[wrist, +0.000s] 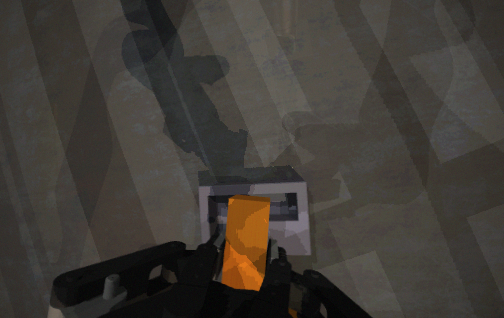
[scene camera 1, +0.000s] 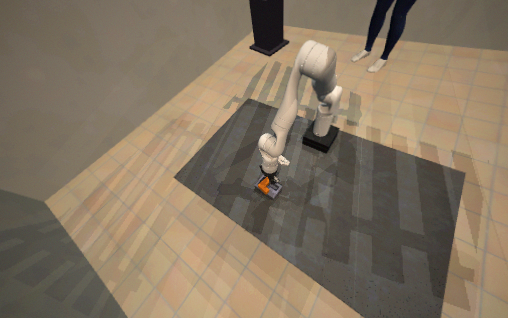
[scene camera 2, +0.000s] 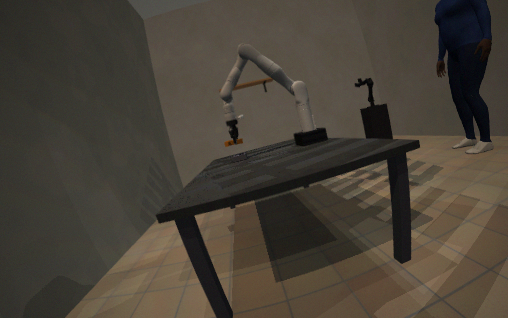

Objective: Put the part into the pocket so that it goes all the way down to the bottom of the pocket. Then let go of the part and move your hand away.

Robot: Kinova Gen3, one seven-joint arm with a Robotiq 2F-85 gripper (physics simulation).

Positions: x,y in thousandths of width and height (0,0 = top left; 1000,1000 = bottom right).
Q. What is my gripper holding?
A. An orange part.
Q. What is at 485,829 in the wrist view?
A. An orange part.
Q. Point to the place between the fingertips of my gripper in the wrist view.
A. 493,772
